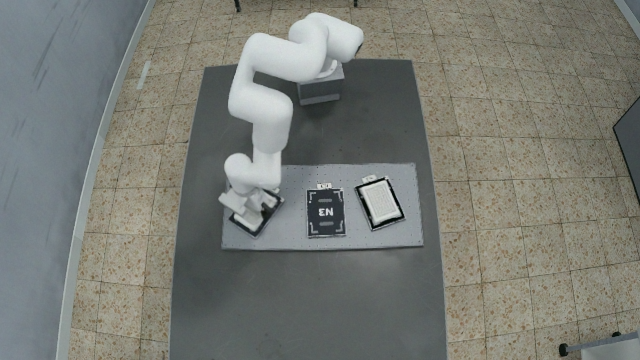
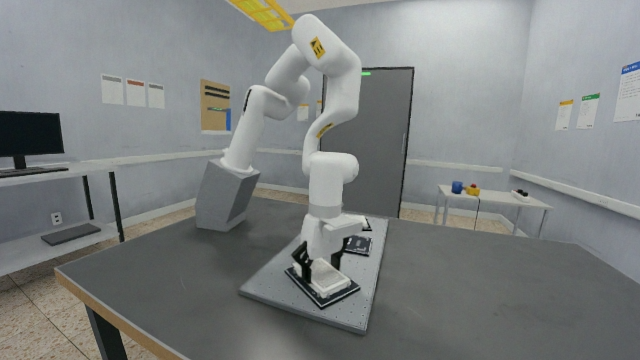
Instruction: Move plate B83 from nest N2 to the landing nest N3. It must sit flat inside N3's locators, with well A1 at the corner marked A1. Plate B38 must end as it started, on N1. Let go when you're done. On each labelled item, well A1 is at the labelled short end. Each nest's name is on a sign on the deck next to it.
Labels:
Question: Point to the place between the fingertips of my gripper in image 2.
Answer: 321, 274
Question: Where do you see a black nest N3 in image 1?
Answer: At 312, 210

